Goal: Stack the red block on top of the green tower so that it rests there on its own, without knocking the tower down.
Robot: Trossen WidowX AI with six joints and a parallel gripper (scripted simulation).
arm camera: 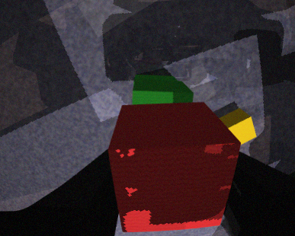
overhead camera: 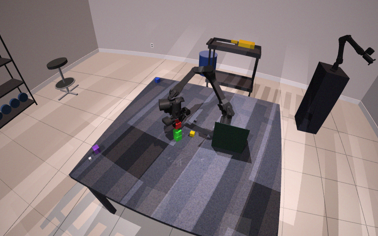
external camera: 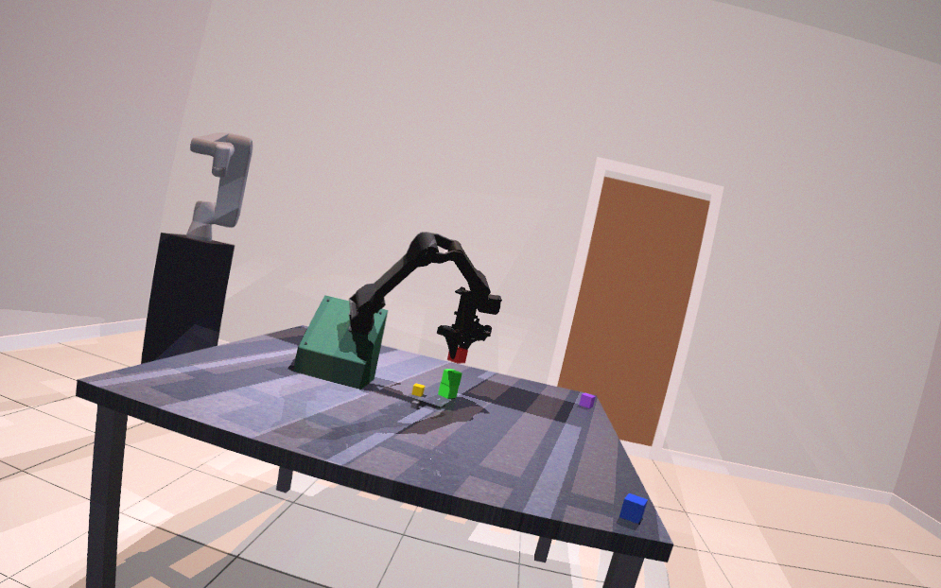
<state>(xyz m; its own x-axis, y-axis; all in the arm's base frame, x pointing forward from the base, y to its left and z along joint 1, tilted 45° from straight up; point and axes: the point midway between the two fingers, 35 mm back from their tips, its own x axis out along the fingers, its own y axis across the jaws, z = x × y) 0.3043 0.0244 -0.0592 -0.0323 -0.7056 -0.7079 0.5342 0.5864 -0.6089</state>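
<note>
The small yellow block lies 110 mm below my gripper tip, 90 mm behind it and 60 mm to the right of it. Round my gripper tip: purple block: 490 mm ahead, 300 mm to the left, 100 mm below; then tiny grey cube: 210 mm to the right, 120 mm below, 80 mm behind; then red block: 10 mm above.
</note>
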